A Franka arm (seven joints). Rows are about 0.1 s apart.
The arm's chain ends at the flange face. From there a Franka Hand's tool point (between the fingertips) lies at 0.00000 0.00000 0.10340 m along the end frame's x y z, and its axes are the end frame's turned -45 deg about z.
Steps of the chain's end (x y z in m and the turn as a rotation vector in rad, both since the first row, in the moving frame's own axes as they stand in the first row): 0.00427, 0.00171, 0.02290, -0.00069, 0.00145, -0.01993; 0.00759, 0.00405, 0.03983, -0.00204, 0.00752, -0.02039; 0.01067, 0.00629, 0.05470, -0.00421, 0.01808, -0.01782; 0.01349, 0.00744, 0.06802, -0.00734, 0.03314, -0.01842
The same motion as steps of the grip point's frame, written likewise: 0.00187, 0.00438, 0.02290, -0.00151, 0.00054, -0.01993; 0.00291, 0.00893, 0.03983, -0.00676, 0.00387, -0.02039; 0.00413, 0.01361, 0.05468, -0.01576, 0.00981, -0.01782; 0.00619, 0.01774, 0.06796, -0.02862, 0.01824, -0.01842
